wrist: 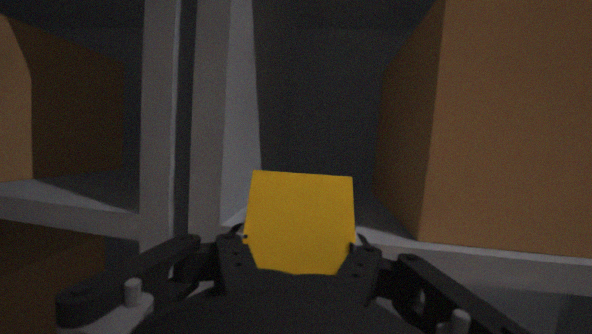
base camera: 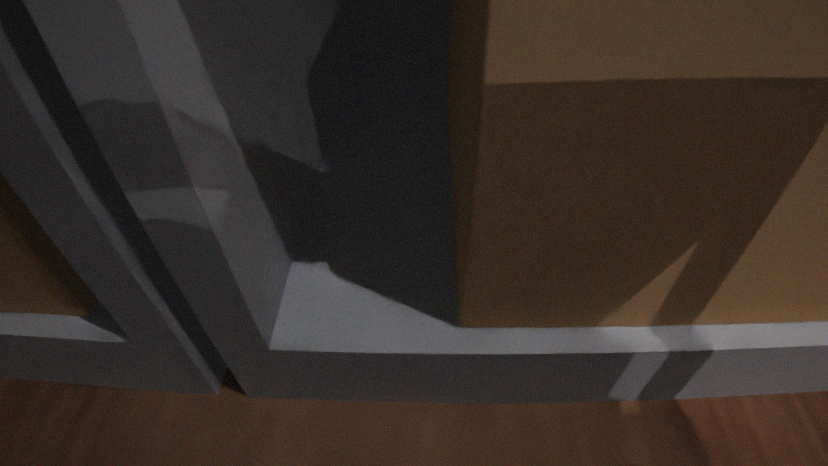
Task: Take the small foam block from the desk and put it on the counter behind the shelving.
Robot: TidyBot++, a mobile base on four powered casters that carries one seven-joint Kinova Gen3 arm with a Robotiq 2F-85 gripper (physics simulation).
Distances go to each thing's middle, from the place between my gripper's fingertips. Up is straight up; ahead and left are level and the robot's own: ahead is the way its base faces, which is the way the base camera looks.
Labels:
Now: the yellow foam block [wrist: 299, 223] 2 cm behind my hand and 1 cm below it.

